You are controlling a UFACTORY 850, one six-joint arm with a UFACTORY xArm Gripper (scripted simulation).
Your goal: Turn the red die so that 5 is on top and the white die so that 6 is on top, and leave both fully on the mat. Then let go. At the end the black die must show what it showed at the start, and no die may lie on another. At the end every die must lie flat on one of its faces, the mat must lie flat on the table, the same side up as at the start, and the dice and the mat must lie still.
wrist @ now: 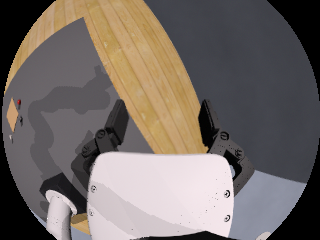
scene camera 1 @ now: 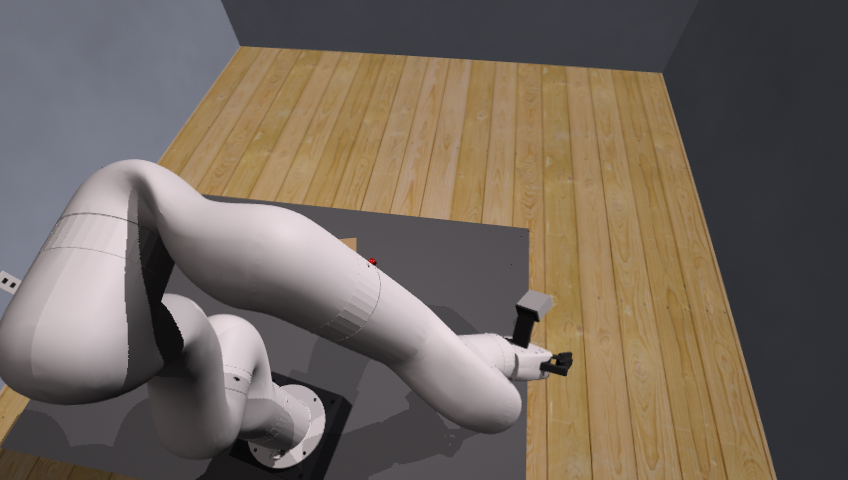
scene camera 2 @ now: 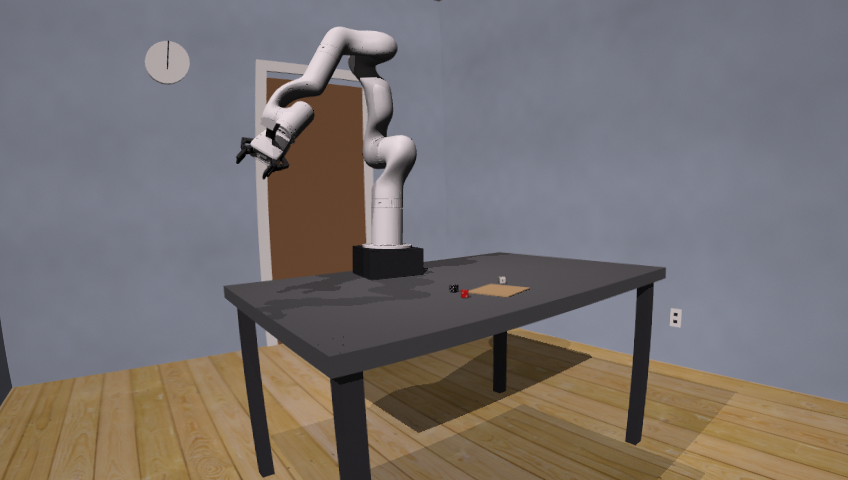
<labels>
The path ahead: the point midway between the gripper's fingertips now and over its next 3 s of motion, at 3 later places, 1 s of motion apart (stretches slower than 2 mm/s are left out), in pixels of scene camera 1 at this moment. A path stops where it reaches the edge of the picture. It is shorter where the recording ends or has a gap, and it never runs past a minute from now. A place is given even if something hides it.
My gripper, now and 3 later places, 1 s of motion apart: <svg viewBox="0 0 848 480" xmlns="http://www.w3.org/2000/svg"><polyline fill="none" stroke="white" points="548,351 479,258 397,229 371,230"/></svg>
</labels>
